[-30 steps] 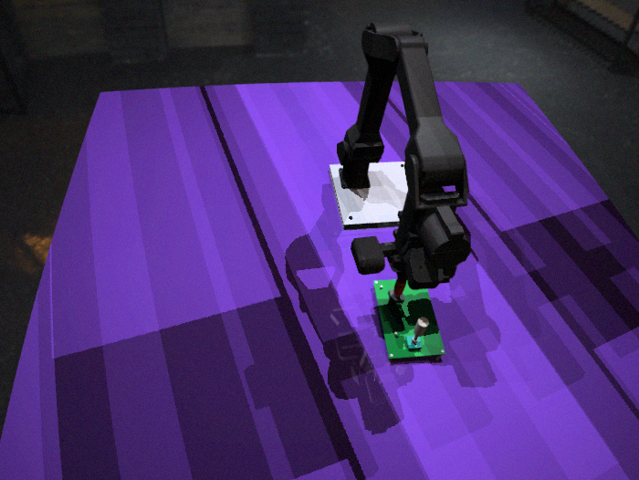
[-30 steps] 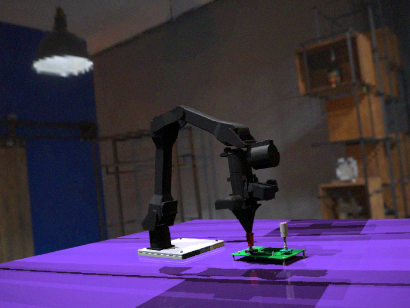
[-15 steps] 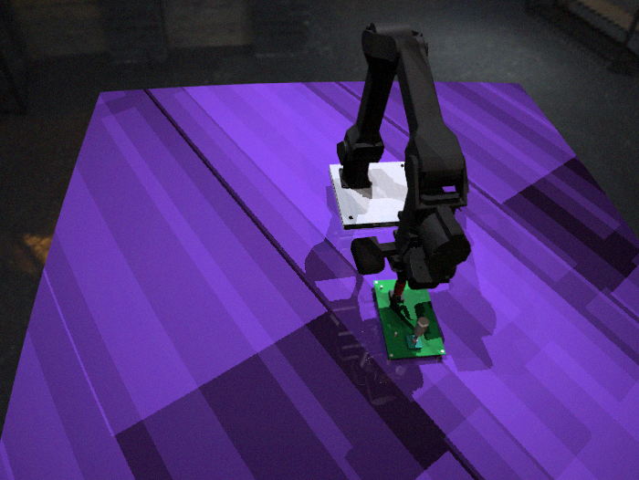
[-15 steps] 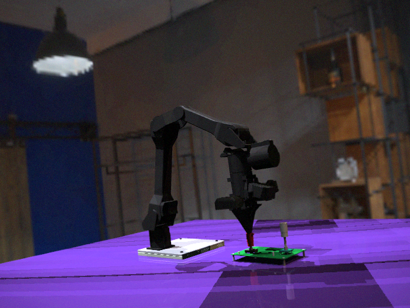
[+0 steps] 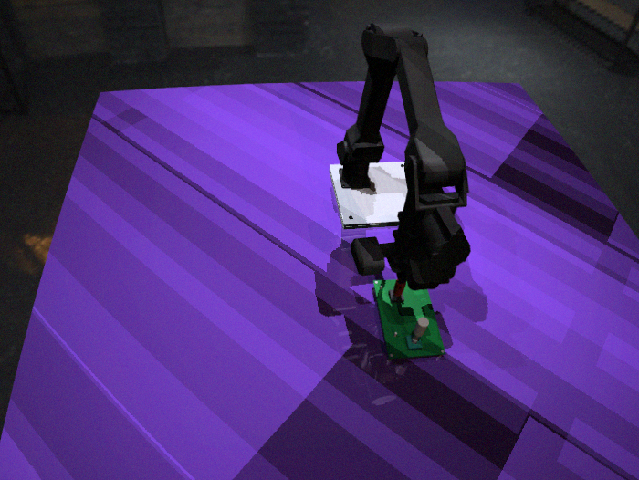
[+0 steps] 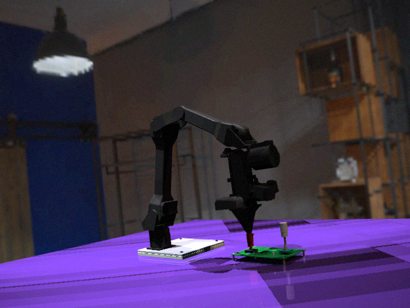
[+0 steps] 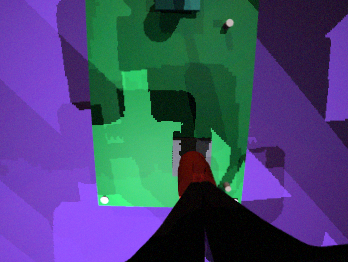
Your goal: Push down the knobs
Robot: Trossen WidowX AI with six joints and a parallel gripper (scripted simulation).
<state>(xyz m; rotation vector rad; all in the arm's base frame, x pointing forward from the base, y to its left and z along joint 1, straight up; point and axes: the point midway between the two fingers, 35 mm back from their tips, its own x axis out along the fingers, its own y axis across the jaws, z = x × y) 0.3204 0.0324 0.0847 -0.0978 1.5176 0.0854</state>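
The red knob lies 1 cm below my gripper tip. Round my gripper tip: tan knob: 10 cm ahead, 1 cm to the left, 1 cm above.
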